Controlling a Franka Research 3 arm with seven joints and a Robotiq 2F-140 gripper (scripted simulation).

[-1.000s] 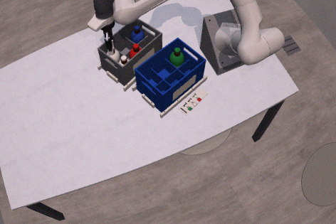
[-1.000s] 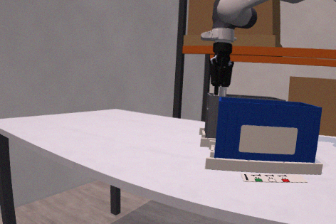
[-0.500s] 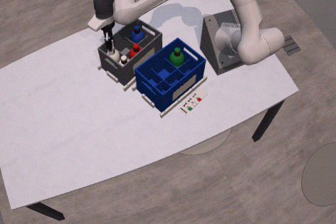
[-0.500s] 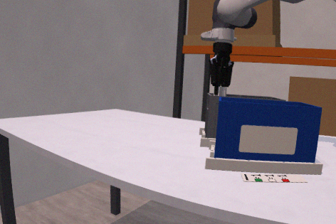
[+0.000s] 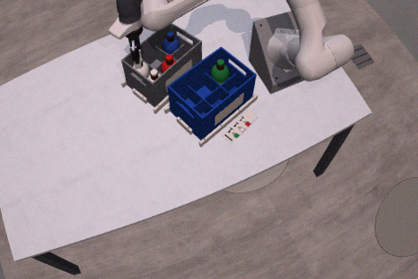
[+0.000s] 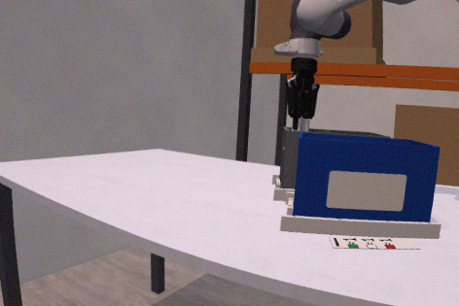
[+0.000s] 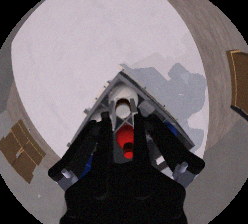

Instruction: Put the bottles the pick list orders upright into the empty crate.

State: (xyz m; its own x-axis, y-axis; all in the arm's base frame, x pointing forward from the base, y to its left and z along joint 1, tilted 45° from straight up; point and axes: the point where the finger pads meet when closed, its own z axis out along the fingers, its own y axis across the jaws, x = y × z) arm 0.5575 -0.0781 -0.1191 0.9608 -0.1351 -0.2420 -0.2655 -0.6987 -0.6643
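My hand is 10 cm past the grey crate and 9 cm above it. From my hand the other things lie so: blue bottle 16 cm behind, 8 cm to the right, 8 cm below; then blue crate 23 cm behind, 20 cm to the left, 9 cm below; then red bottle 12 cm behind, 8 cm below, 3 cm to the left.
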